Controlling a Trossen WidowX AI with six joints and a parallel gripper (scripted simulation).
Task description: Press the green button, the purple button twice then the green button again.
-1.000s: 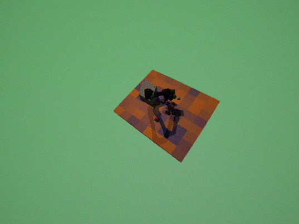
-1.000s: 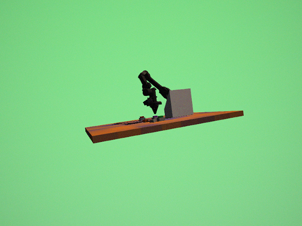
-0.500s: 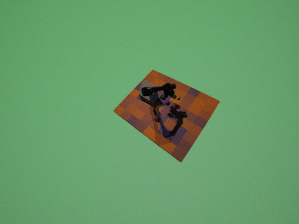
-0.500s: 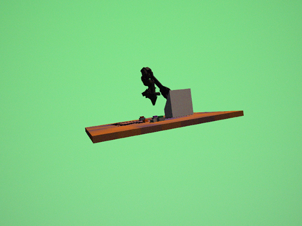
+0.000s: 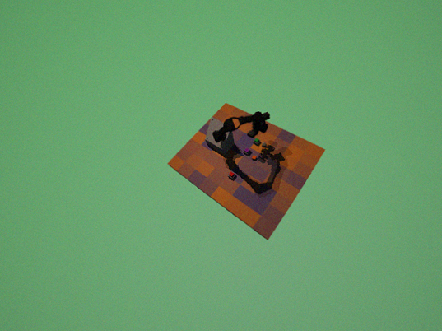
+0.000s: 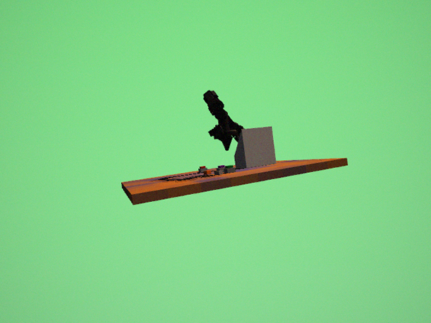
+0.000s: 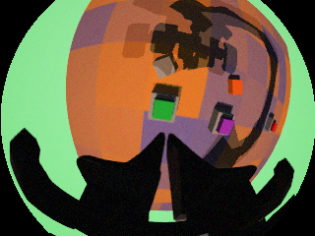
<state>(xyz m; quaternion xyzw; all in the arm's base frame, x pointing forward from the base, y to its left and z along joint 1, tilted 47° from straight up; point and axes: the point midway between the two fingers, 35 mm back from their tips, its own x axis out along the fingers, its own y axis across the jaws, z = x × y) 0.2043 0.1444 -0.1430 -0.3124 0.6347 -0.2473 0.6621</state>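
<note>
The green button lies 9 cm below my gripper tip. Round my gripper tip: purple button: 13 cm to the right, 9 cm below; then orange block: 14 cm to the right, 11 cm below, 8 cm ahead; then small grey block: 11 cm below, 7 cm ahead, 1 cm to the left.
</note>
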